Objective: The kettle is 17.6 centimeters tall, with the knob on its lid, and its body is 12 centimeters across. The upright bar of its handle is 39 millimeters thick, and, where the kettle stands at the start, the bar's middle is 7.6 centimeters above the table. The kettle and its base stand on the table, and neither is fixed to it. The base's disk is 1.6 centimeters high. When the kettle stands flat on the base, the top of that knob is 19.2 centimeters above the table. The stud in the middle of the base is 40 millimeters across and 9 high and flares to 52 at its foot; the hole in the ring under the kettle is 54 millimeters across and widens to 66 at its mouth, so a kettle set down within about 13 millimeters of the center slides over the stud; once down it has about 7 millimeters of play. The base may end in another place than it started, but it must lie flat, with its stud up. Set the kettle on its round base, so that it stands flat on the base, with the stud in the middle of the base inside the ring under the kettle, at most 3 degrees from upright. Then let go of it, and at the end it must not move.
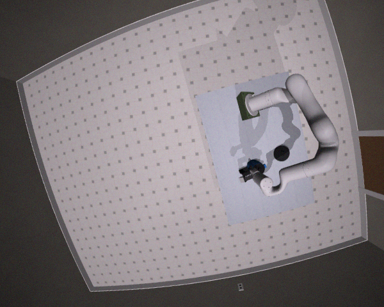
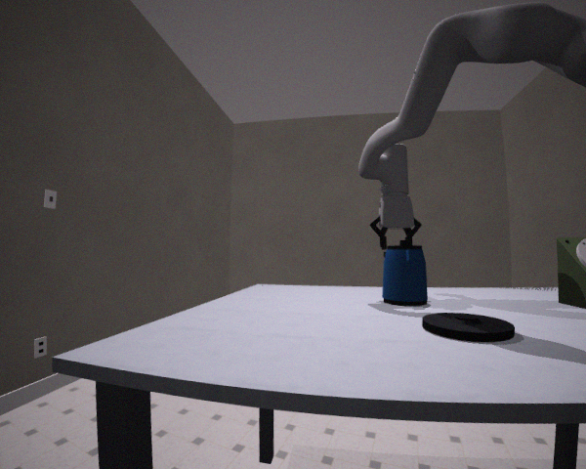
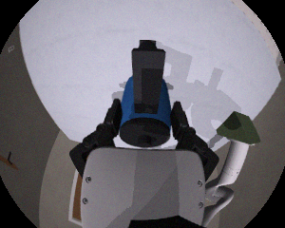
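The blue kettle lies 80 mm below my hand, 30 mm to the left of it and 10 mm behind it. From my hand the other things lie so: black round base (350 mm to the left, 150 mm below, 90 mm behind).
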